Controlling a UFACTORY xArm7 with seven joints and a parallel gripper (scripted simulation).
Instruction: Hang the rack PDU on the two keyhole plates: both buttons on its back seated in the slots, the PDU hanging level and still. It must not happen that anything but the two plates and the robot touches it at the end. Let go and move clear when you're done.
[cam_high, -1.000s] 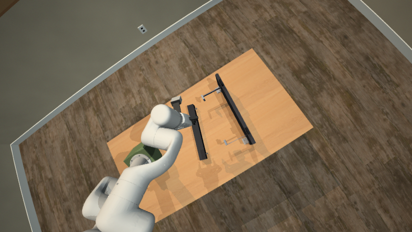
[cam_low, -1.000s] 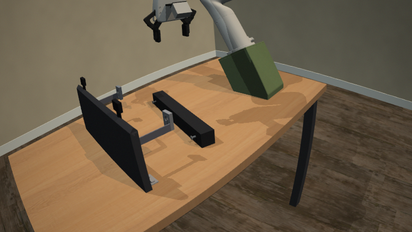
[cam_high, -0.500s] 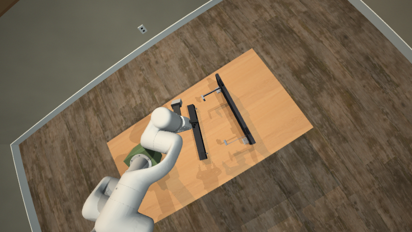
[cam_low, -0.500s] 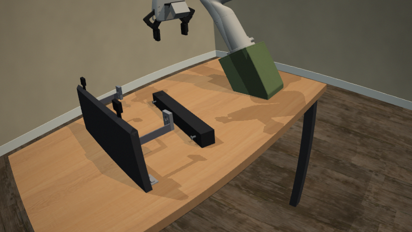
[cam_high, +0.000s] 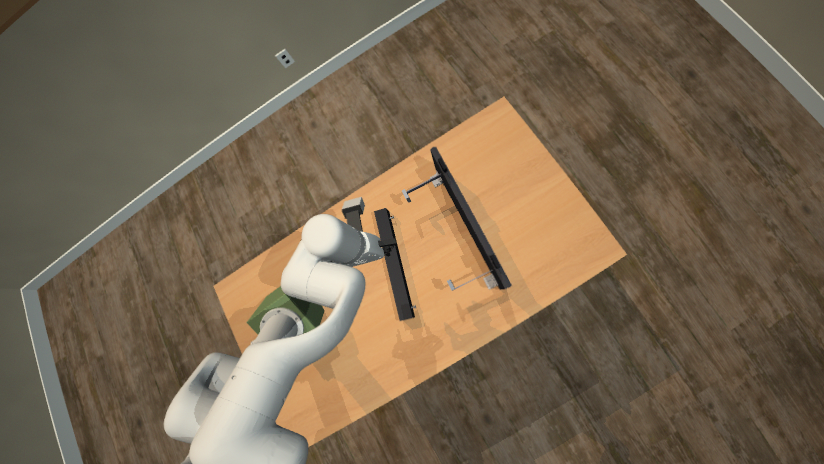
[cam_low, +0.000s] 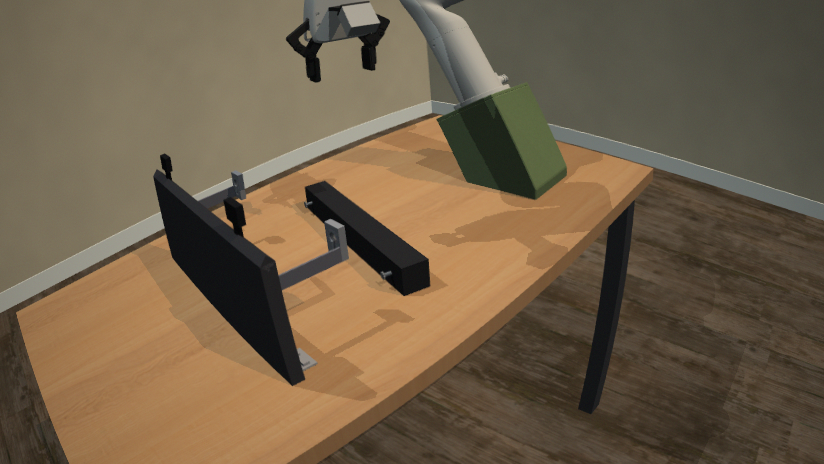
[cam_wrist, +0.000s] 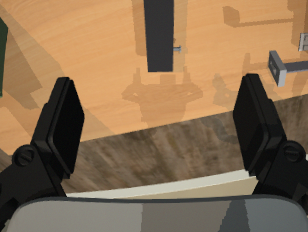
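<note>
The rack PDU lies 27 cm below my hand and 2 cm ahead of it. The rest, counted from my hand: black upright panel: 27 cm ahead, 21 cm below, 3 cm to the right.
</note>
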